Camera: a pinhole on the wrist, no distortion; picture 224 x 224 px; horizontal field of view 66.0 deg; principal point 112.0 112.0 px. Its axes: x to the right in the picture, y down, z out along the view. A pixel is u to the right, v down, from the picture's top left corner.
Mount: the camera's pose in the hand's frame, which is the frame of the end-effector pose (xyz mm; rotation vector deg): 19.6 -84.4 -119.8 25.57 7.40 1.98
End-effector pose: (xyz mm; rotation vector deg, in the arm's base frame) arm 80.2 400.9 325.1 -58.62 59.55 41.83
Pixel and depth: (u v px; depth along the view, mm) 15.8 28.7 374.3
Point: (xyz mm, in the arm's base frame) 451.9 391.5 613.7
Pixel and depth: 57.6 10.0 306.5
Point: 432.4 338.4 495.5
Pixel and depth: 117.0 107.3 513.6
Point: 504.0 594.1 382.4
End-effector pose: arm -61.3 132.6 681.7 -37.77 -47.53 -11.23
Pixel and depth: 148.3 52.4 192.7
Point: -107.2 -24.6 858.4
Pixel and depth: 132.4 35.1 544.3
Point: -331.1 -116.0 1169.4
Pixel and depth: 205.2 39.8 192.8
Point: -60.2 -34.3 902.5
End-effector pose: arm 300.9 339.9 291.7 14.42 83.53 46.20
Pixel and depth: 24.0 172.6 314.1
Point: 566.2 257.1 321.7
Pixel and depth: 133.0 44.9 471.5
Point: 639.6 171.2 -60.0
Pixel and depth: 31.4 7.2 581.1
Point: 799.5 -160.0 57.1
